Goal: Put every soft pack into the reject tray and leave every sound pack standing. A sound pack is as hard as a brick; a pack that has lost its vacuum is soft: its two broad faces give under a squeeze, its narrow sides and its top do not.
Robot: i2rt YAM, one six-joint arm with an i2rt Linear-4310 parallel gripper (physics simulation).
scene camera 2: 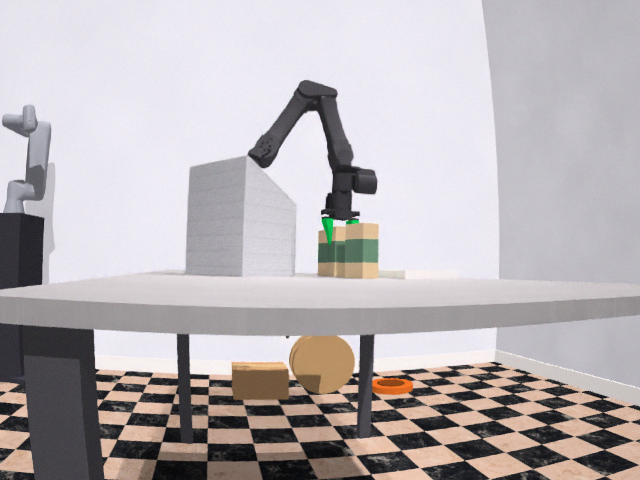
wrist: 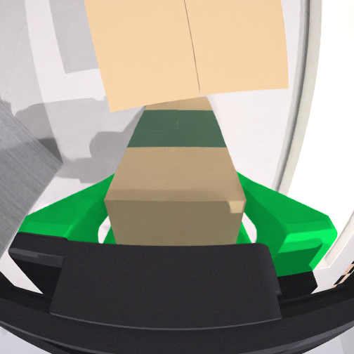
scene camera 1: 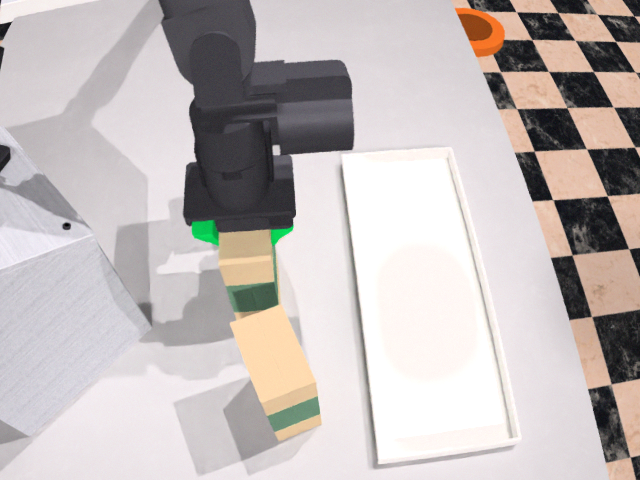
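Where they show: gripper, fingertip midpoint: (scene camera 2: 338, 245); arm's base, origin of the base link: (scene camera 2: 242, 185).
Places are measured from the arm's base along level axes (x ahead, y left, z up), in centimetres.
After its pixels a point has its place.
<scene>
My gripper (scene camera 1: 245, 241) @[x 27.4, y 6.9, z -15.7 cm] (scene camera 2: 341, 237) @[x 27.4, y 6.9, z -15.7 cm] (wrist: 176, 174) is shut on the middle pack (scene camera 1: 253, 297) @[x 28.3, y 1.2, z -17.5 cm] (scene camera 2: 339, 253) @[x 27.1, y 1.0, z -18.1 cm] (wrist: 175, 172), a tan block with a green band. Its green fingers press the left and right broad faces; whether these give is not clear. The pack stands upright. The front pack (scene camera 1: 276, 356) @[x 32.4, y -7.9, z -10.7 cm] (scene camera 2: 361, 250) @[x 31.2, y -11.6, z -17.6 cm] (wrist: 195, 45) stands upright beyond it, turned slightly. A third pack (scene camera 2: 323, 266) @[x 23.9, y 15.1, z -21.7 cm] shows partly at the left of the group in scene camera 2; the arm hides it in scene camera 1. The white reject tray (scene camera 1: 408, 206) @[x 45.1, y 18.7, z -24.3 cm] (scene camera 2: 429, 274) @[x 48.7, y -13.1, z -23.4 cm] lies to the right, empty.
A large grey block (scene camera 1: 67, 320) @[x 10.7, y -5.4, z -12.5 cm] (scene camera 2: 214, 222) @[x -6.1, y -8.6, z -11.2 cm] stands left of the packs and also shows at the left edge of the wrist view. The table (scene camera 1: 320, 248) @[x 34.2, y 12.0, z -24.6 cm] carries the packs and the tray. An orange ring (scene camera 1: 496, 36) lies on the floor.
</scene>
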